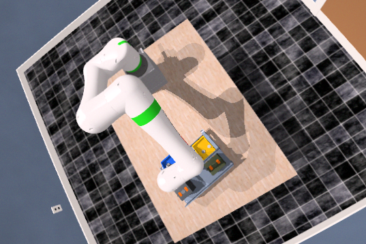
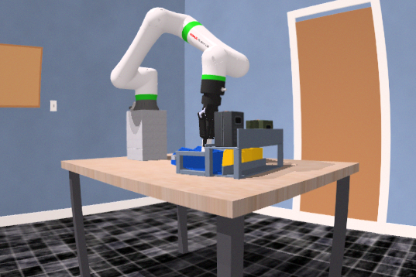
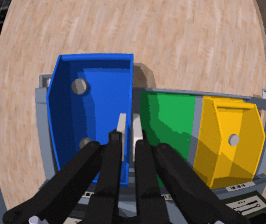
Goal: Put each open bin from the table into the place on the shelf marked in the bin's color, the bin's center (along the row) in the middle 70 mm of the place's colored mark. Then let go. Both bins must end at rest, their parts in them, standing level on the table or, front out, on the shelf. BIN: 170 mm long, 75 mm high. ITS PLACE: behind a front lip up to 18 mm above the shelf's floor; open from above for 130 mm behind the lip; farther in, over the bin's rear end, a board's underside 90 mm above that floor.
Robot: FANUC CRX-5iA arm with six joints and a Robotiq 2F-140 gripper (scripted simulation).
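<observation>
The blue bin is 50 mm to the right of my hand and 40 mm below it. From my hand the other things lie so: yellow bin (190 mm to the left, 50 mm below); dark box (150 mm ahead, 20 mm to the right, 70 mm above).
</observation>
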